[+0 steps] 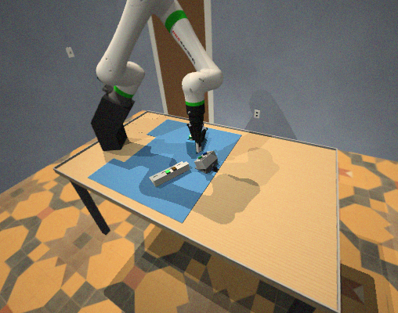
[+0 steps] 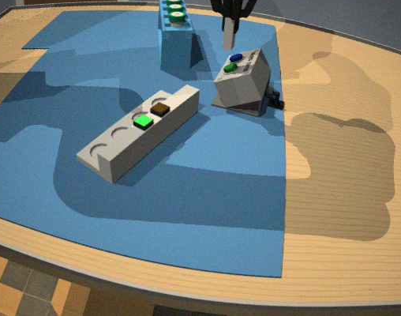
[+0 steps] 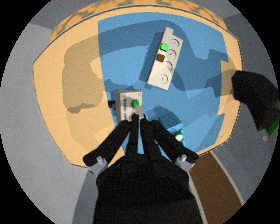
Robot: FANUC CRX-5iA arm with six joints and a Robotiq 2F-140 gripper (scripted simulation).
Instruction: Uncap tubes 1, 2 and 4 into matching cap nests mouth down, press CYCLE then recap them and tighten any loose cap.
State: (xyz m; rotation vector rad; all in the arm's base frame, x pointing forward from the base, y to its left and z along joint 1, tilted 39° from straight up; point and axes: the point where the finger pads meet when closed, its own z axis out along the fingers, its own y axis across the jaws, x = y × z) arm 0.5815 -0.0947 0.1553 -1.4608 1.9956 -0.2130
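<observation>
Right now my hand is 7 cm above the green ready key, 1 cm to the left of it and 1 cm short of it. The rest, counted from my hand: blue cycle key: 7 cm below, 4 cm to the left, 2 cm ahead; small grey desk: 8 cm below, 3 cm ahead, 1 cm to the left.
</observation>
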